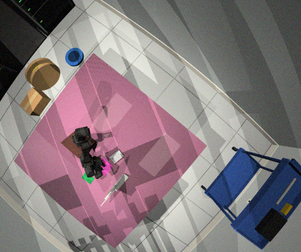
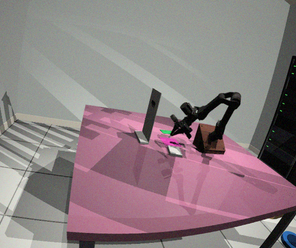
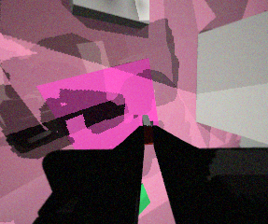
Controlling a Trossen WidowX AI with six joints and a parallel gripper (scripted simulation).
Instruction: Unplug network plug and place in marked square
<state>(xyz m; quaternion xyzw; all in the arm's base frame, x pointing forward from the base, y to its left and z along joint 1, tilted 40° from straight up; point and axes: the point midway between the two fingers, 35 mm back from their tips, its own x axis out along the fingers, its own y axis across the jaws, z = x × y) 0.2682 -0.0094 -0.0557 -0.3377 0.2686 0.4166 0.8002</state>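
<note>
The magenta square is 4 cm below my gripper tip and 1 cm behind it. Also, from my gripper tip: red plug: right at my gripper tip; grey block: 15 cm to the left, 4 cm below, 2 cm ahead.
</note>
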